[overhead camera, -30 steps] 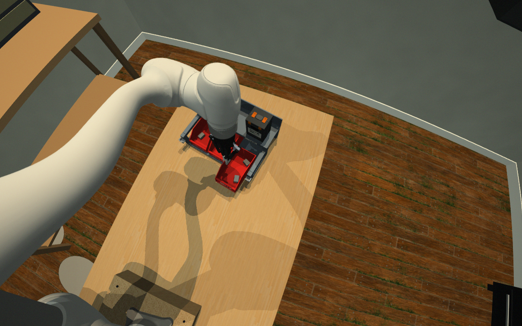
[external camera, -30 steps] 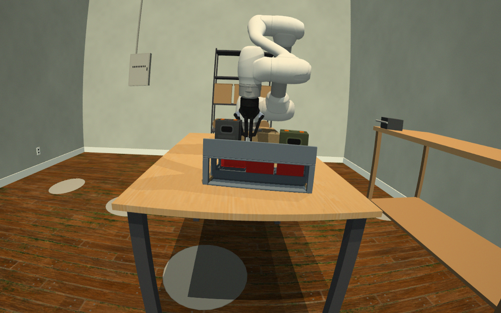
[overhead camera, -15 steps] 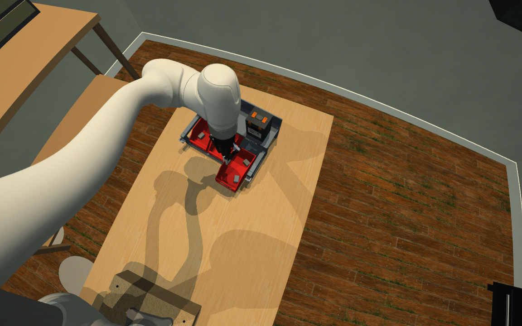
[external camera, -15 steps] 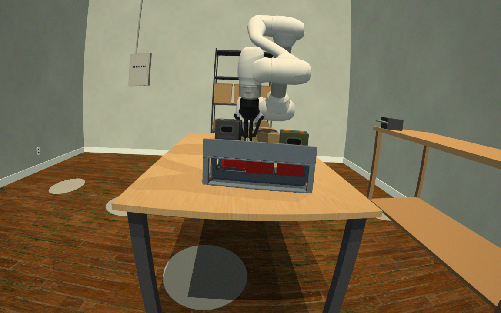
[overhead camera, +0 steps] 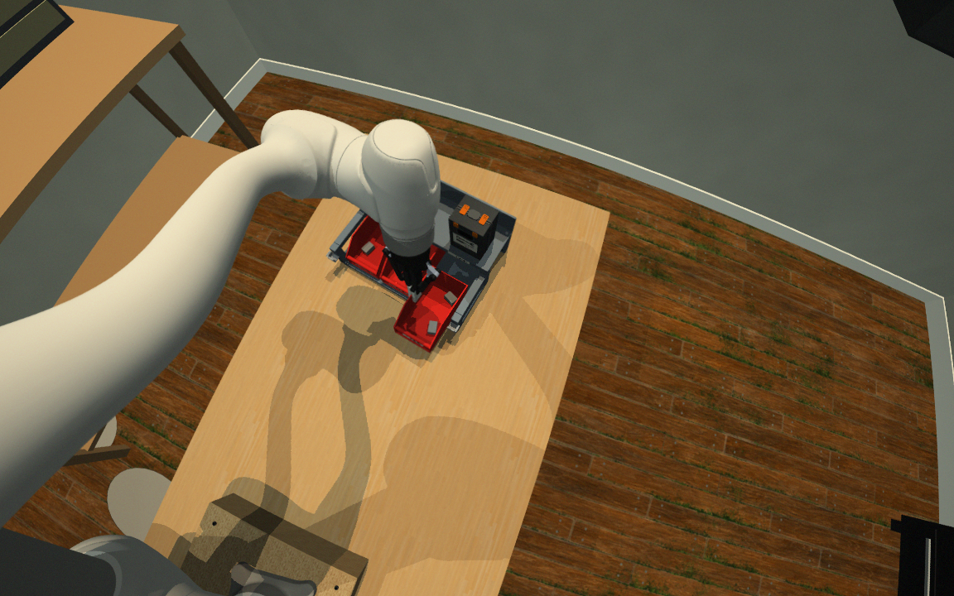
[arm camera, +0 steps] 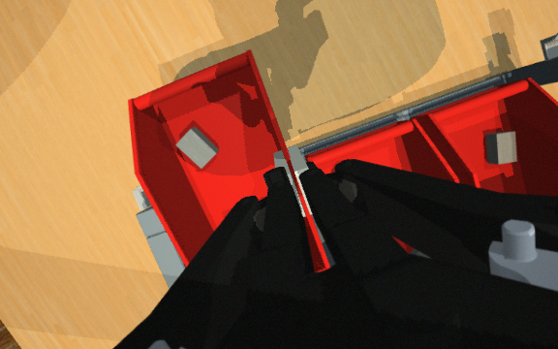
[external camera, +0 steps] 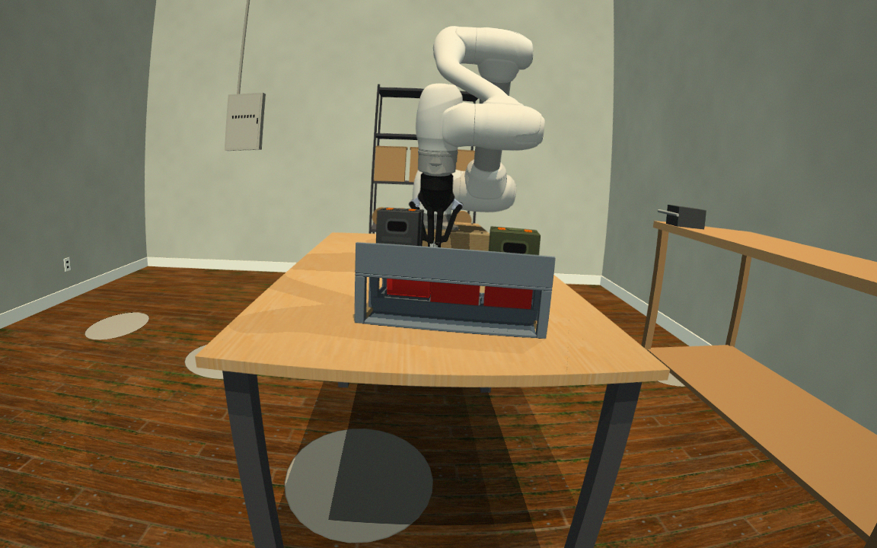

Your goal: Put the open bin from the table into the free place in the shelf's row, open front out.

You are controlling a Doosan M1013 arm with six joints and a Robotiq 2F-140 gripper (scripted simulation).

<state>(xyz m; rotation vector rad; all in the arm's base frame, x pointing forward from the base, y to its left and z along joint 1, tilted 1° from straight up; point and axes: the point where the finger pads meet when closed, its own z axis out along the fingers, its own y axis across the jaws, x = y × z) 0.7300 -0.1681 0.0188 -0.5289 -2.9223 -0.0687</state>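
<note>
Right now the front lip is 1 cm ahead of my hand, 6 cm to the left of it and 9 cm below it.
</note>
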